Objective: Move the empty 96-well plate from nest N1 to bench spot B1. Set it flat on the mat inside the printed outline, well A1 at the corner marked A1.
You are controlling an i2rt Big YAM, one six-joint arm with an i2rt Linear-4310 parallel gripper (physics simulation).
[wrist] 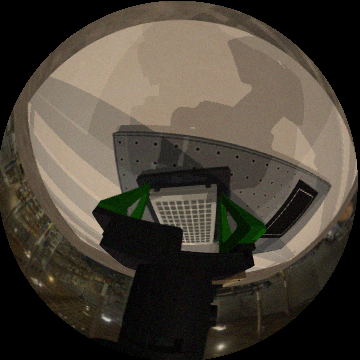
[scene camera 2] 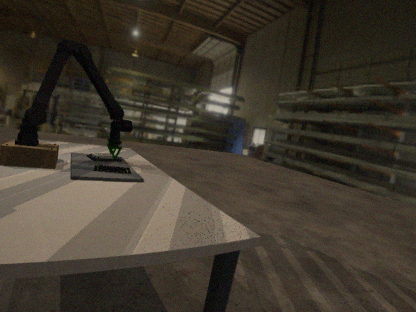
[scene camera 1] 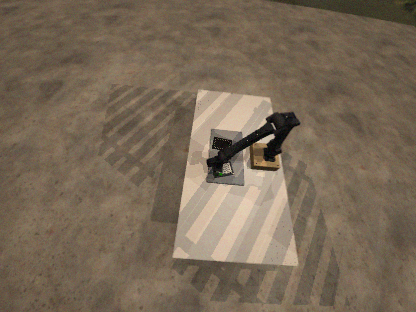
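Pixels of known places: gripper, between the fingertips: point(wrist: 184, 191) point(scene camera 2: 113, 157) point(scene camera 1: 216, 169); arm's base, origin of its link: point(scene camera 2: 27, 144) point(scene camera 1: 268, 154).
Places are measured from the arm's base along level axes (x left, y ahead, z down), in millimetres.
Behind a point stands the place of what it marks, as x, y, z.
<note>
The white 96-well plate point(scene camera 1: 226, 168) {138, 354, 44} point(wrist: 186, 214) {145, 408, 43} sits in its black nest point(wrist: 184, 175) point(scene camera 2: 95, 156) on the grey perforated board point(scene camera 1: 238, 177) {198, 250, 68} point(scene camera 2: 83, 173) {-212, 248, 68} point(wrist: 255, 174) {56, 470, 69}. My gripper point(wrist: 184, 191) {151, 434, 57} point(scene camera 2: 114, 151) {151, 434, 57} point(scene camera 1: 217, 171) {151, 434, 57} is open, its green fingers low on either side of the plate, not touching it as far as I can tell. The black mat with the white printed outline point(scene camera 1: 221, 143) {-112, 395, 67} point(scene camera 2: 112, 169) {-115, 386, 67} point(wrist: 291, 208) {-88, 413, 67} lies on the same board, to the right of the nest in the wrist view. I cannot read the corner mark A1.
The arm stands on a wooden block point(scene camera 1: 259, 161) {69, 88, 3} at the white table's point(scene camera 1: 238, 235) {616, 261, 81} point(scene camera 2: 145, 223) {-668, 379, 81} right side. The board lies near the table's far half in scene camera 2. Warehouse shelves point(scene camera 2: 318, 130) stand far behind.
</note>
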